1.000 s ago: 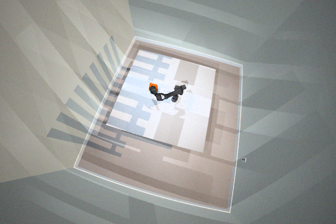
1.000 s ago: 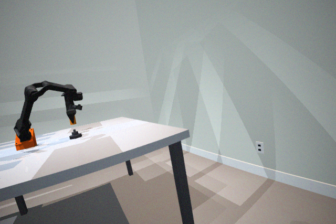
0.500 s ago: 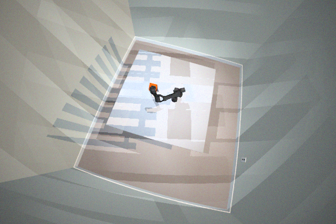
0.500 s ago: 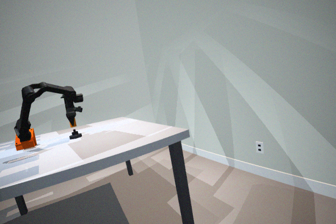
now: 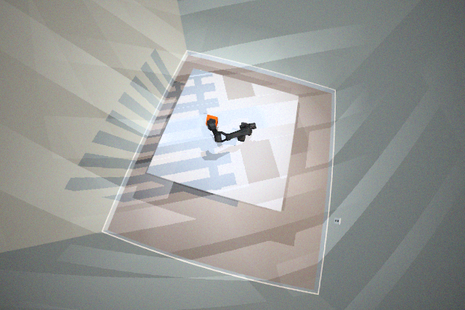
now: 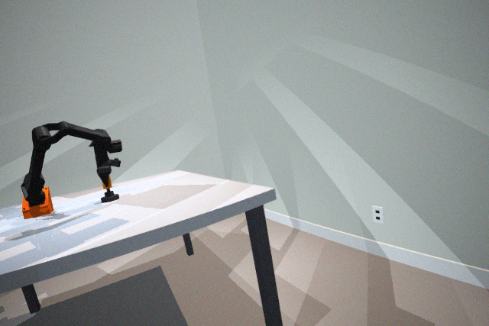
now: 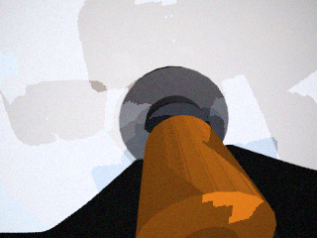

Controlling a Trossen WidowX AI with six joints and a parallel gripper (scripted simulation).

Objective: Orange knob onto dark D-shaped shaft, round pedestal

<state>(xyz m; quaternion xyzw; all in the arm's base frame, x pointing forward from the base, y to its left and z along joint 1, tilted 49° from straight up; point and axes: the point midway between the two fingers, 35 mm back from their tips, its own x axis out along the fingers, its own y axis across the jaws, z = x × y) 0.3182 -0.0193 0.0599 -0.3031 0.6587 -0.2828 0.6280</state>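
My gripper tip is now 20 mm below the orange knob. Round my gripper tip: dark round pedestal: 40 mm below.
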